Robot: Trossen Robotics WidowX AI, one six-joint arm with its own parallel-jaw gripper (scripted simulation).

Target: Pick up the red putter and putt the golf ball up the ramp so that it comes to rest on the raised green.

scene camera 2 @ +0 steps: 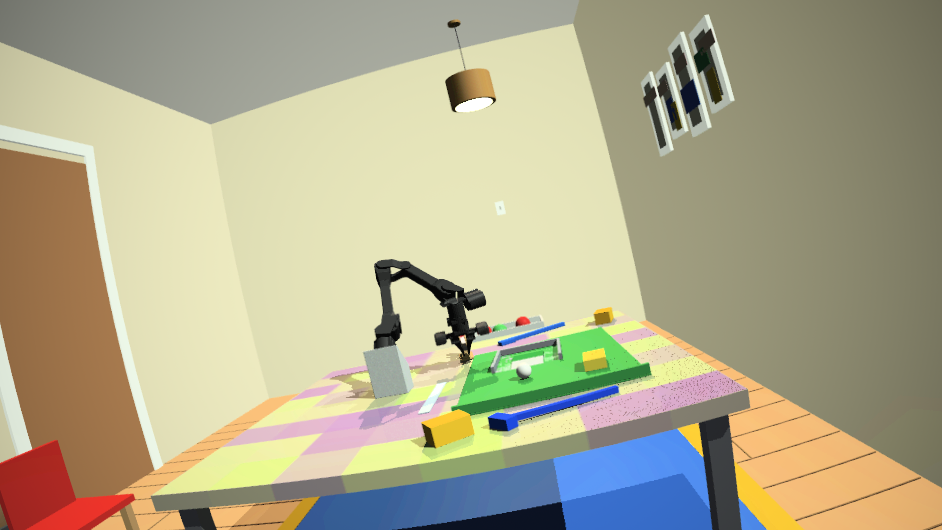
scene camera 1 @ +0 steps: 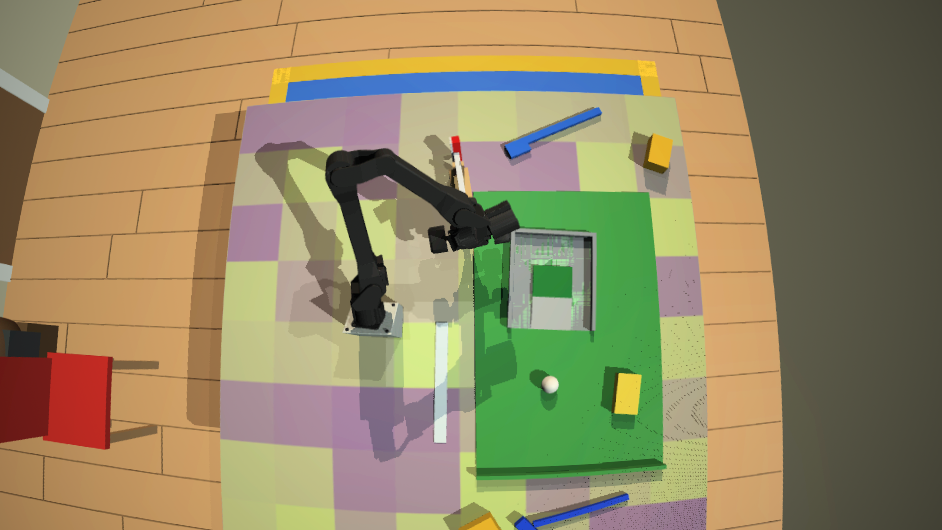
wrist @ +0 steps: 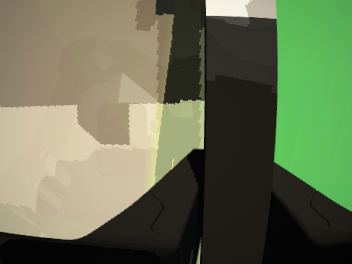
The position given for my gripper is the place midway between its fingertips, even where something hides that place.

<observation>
In view: my gripper point(scene camera 2: 466, 355), a white strip point(scene camera 1: 441, 341), a yellow block point(scene camera 1: 658, 153) and a yellow block point(scene camera 1: 626, 395).
My gripper also shows in scene camera 1 point(scene camera 1: 468, 234) and in the wrist view point(wrist: 223, 161). The wrist view misses the white strip: it is out of frame.
</observation>
